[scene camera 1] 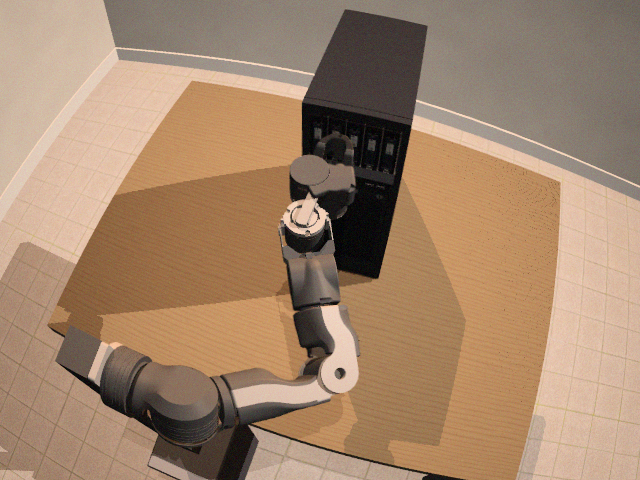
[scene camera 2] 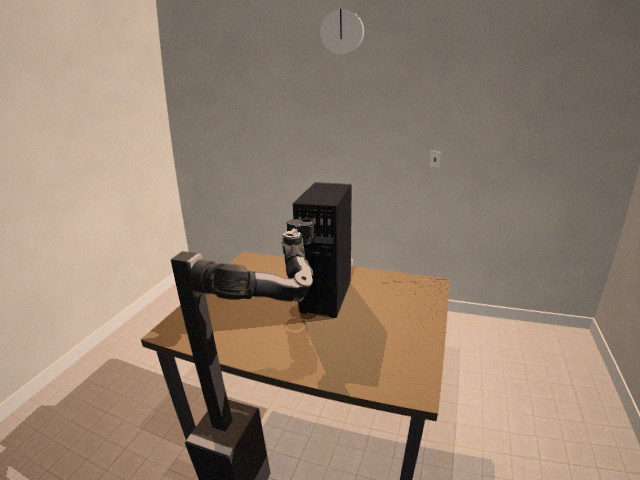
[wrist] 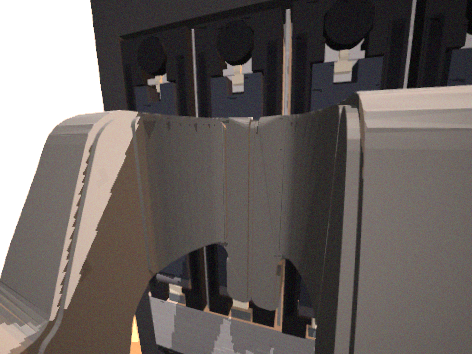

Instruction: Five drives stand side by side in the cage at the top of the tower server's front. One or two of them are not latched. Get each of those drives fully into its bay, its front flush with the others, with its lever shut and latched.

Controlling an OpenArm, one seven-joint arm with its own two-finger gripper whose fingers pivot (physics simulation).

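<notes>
The black tower server stands upright with its drive cage at the top front. In the wrist view the first drive, second drive and third drive show similar upper ends, with levers standing upright against their fronts. The fourth drive and fifth drive look alike in scene camera 1. My gripper is shut and empty, its fingertips at the second drive's front, hiding its middle. Whether they touch it, and whether that lever is latched, I cannot tell.
Thin metal dividers separate the bays. A grey strip runs below the cage. The tower stands on the wooden table. My arm reaches across the table from its stand at the front left.
</notes>
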